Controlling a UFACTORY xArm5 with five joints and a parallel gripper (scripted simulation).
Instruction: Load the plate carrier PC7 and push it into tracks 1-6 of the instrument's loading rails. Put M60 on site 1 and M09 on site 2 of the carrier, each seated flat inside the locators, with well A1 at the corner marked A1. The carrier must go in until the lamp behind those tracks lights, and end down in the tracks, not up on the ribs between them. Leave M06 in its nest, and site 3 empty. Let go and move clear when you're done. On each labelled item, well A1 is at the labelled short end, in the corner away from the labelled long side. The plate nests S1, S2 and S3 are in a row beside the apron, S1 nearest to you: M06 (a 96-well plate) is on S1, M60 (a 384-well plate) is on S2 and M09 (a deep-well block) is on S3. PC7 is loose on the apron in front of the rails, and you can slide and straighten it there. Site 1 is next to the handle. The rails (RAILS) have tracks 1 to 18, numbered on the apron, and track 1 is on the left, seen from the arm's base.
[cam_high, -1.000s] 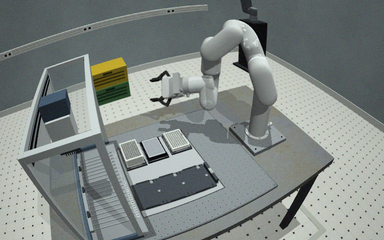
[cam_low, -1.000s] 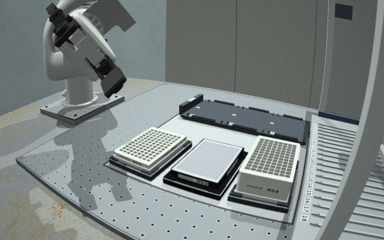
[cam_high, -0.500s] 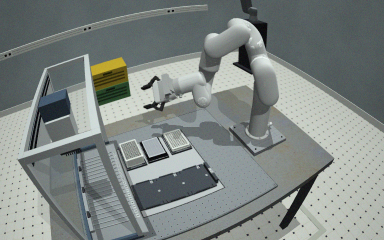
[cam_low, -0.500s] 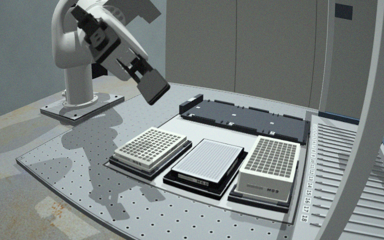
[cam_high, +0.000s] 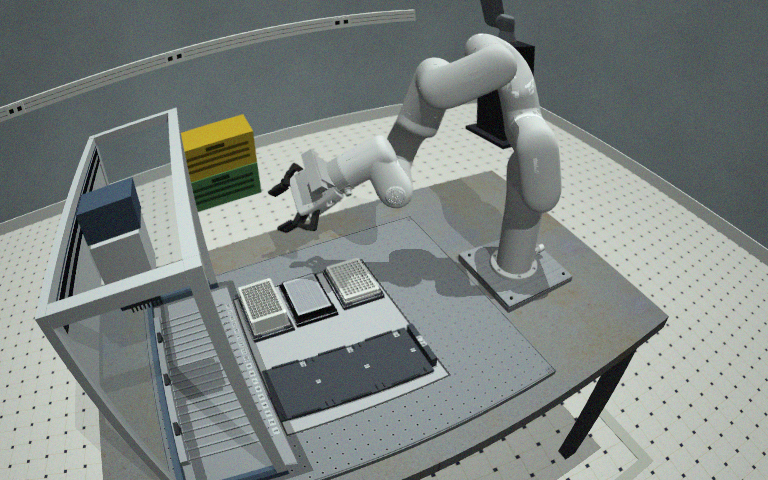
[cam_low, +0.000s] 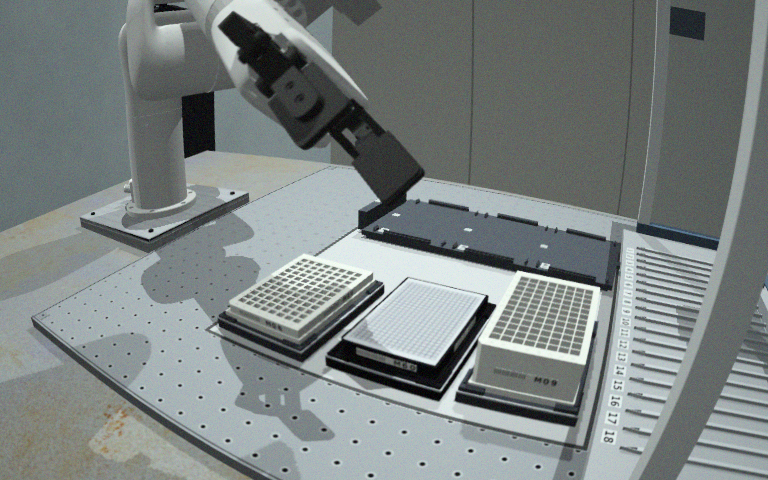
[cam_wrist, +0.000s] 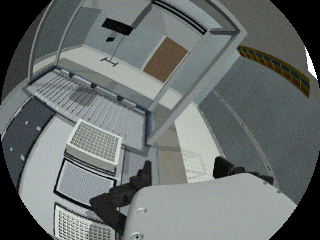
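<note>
Now: the plate nest S3 180 mm below my hand, 110 mm to the left of it and 110 mm ahead of it. From my hand the other things lie so: 96-well plate M06 (170 mm below, 120 mm to the left, 110 mm behind); then plate carrier PC7 (350 mm to the left, 170 mm below, 30 mm ahead); then plate nest S2 (180 mm below, 110 mm to the left).
</note>
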